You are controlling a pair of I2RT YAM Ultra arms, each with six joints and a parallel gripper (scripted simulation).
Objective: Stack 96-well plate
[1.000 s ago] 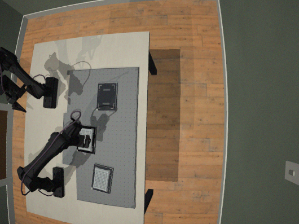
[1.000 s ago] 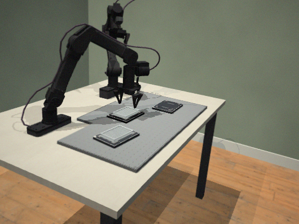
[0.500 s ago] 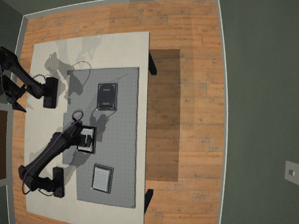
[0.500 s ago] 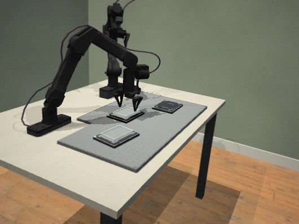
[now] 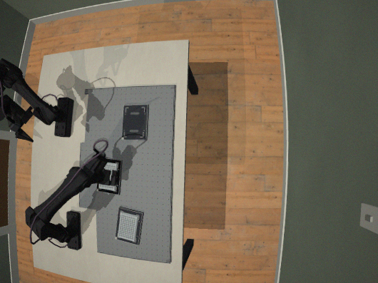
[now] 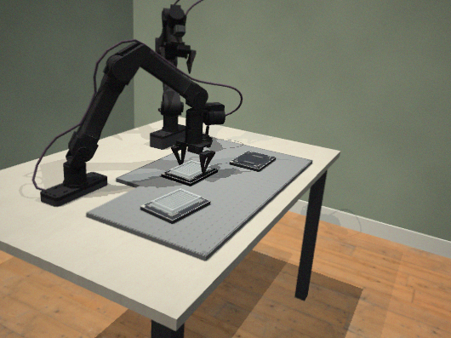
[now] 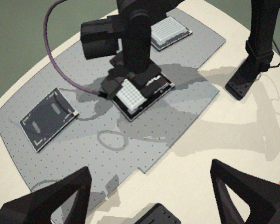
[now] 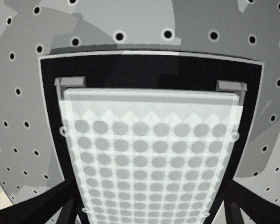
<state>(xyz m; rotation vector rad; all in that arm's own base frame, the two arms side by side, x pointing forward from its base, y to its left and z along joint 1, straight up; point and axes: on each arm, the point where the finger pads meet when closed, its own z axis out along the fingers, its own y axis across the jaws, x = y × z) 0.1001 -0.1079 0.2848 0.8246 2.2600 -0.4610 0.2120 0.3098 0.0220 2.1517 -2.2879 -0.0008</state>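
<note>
My right hand is 2 cm above the black nest.
</note>
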